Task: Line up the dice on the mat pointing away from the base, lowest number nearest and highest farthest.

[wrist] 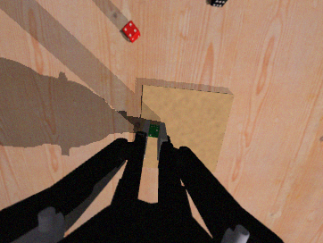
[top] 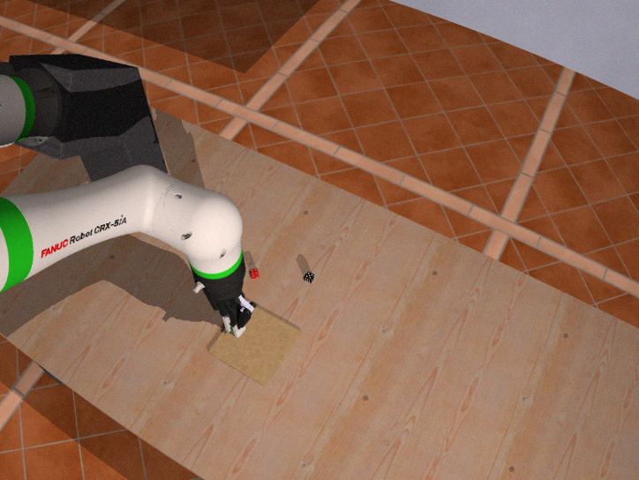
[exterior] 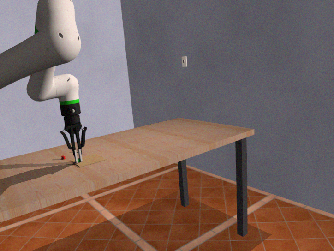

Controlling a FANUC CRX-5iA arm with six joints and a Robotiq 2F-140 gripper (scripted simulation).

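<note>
The green die is 3 cm below my hand. The rest, counted from my hand: red die: 3 cm behind, 13 cm to the left, 3 cm below; then tan mat: 5 cm ahead, 1 cm to the right, 4 cm below; then black die: 8 cm ahead, 18 cm to the left, 3 cm below.
</note>
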